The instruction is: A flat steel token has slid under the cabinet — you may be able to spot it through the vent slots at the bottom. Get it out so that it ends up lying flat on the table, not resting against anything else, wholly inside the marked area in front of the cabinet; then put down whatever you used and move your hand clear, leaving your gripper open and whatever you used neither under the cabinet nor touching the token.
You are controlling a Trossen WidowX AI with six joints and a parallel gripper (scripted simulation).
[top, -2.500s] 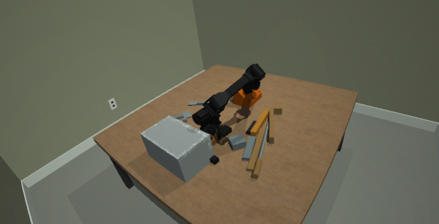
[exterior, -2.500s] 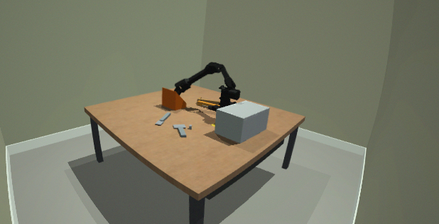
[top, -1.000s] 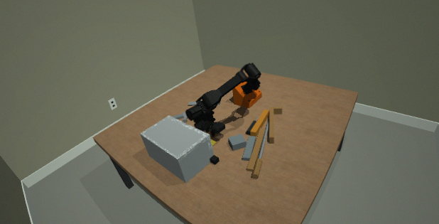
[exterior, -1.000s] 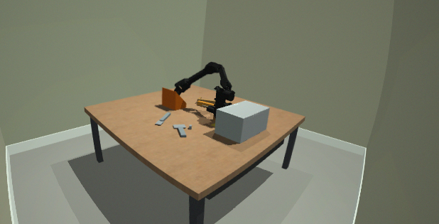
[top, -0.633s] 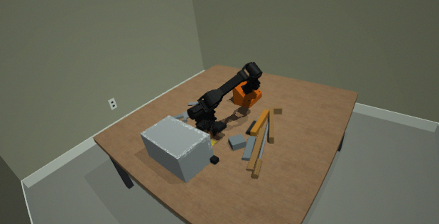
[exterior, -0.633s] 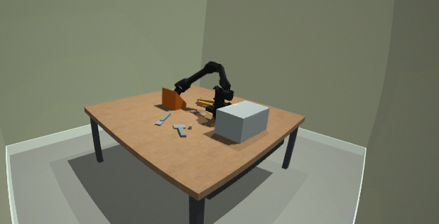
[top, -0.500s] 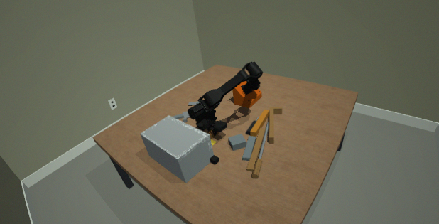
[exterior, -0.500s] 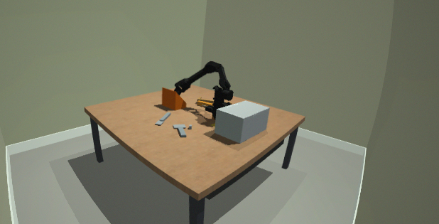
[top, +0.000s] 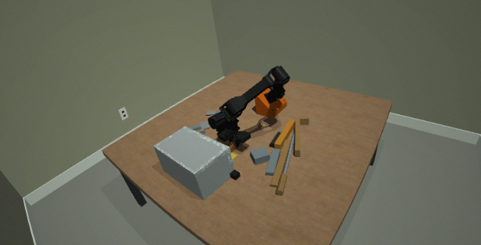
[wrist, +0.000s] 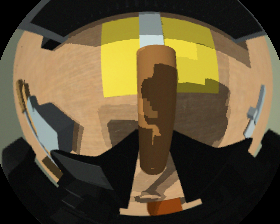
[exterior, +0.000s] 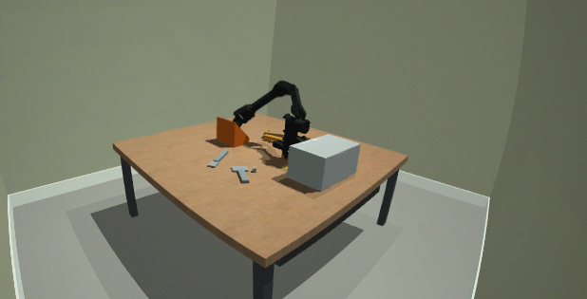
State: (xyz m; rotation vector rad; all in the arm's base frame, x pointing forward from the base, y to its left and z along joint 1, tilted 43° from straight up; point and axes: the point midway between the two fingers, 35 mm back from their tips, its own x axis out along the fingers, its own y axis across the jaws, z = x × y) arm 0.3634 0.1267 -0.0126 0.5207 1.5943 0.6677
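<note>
My gripper tip is 220 mm past the orange bar, 150 mm to the right of it and 10 mm below it. From my gripper tip the other things lie so: grey block 160 mm to the left, 10 mm behind, 10 mm above; wooden stick 260 mm to the left, 50 mm behind; grey t-piece 310 mm to the right, 20 mm ahead.
</note>
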